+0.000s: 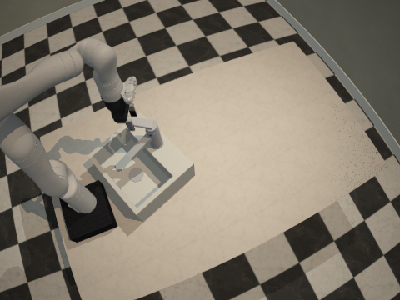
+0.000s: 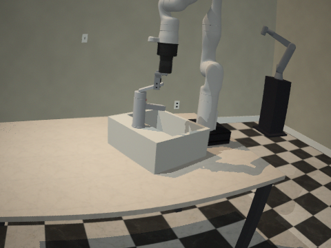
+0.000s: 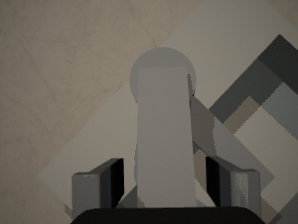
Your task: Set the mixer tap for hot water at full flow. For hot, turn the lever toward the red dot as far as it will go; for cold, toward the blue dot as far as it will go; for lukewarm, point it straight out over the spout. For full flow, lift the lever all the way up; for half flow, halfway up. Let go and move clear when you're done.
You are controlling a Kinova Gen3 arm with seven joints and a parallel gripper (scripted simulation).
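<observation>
My hand is 20 mm short of the lever, 20 mm above it and 10 mm to the left of it. Round my hand: white sink basin 260 mm below, 70 mm to the right, 50 mm behind.
</observation>
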